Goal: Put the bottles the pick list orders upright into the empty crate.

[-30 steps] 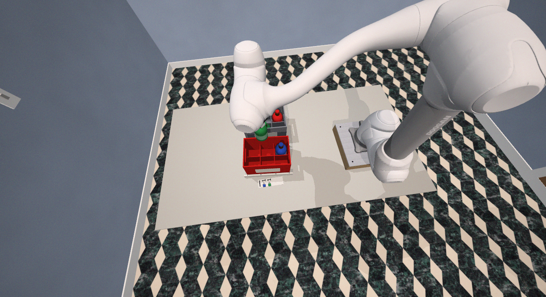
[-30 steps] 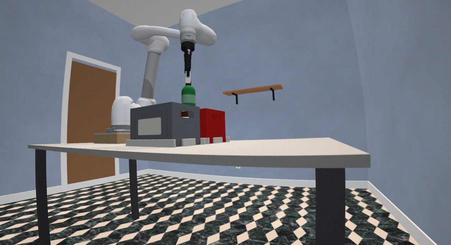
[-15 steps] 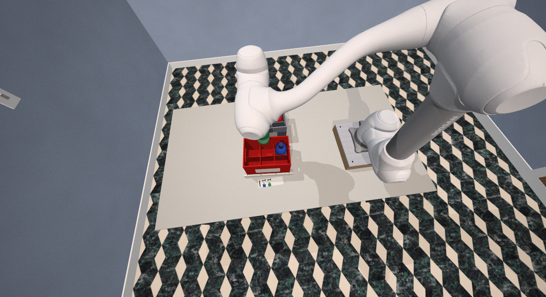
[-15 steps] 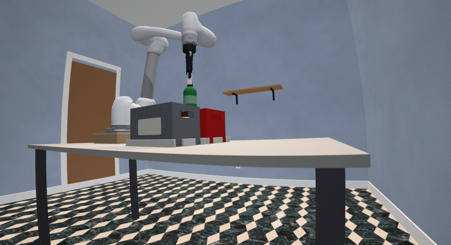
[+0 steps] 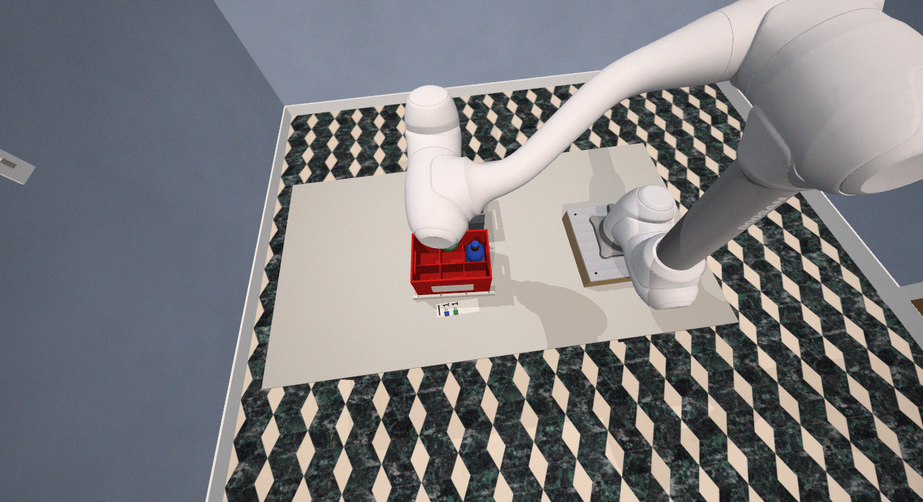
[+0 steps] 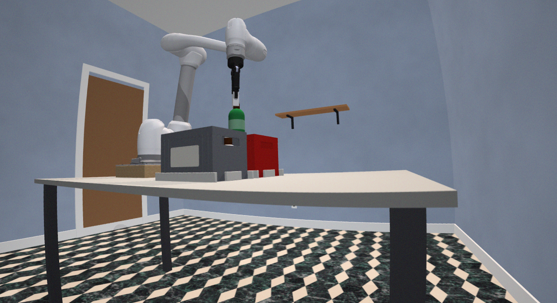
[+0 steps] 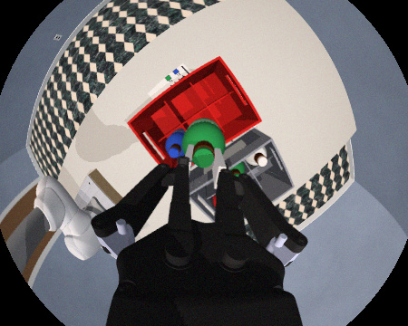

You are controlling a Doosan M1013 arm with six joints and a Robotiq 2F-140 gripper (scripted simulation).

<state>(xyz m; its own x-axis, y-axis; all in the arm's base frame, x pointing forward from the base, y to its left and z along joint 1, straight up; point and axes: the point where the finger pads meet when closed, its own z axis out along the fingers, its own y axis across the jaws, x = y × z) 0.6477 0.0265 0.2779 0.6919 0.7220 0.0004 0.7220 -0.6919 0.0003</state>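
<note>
My hand is 80 mm above the green-label bottle. From my hand the other things lie so: white-label bottle (260 mm below, 150 mm to the right, 90 mm ahead); blue-label bottle (260 mm below, 90 mm behind); red crate (270 mm below, 40 mm to the left).
</note>
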